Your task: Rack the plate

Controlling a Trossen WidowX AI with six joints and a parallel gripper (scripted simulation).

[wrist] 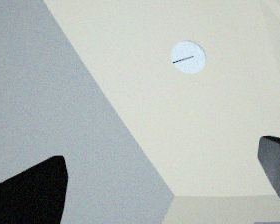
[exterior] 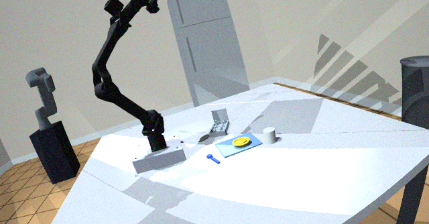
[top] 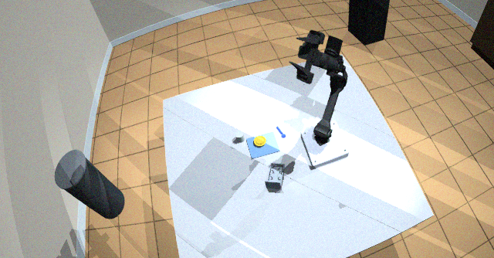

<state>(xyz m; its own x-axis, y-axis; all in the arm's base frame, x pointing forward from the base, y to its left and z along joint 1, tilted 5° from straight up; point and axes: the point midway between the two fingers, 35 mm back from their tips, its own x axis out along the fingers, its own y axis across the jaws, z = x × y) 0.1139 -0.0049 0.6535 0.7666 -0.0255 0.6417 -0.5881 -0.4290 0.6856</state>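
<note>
Right now my gripper tip is 70 cm above the yellow plate, 20 cm to the left of it and 12 cm short of it. Round my gripper tip: grey dish rack (69 cm below, 13 cm ahead, 2 cm to the left); blue spoon (71 cm below, 21 cm to the right); light blue mat (71 cm below, 18 cm to the right, 12 cm ahead).
</note>
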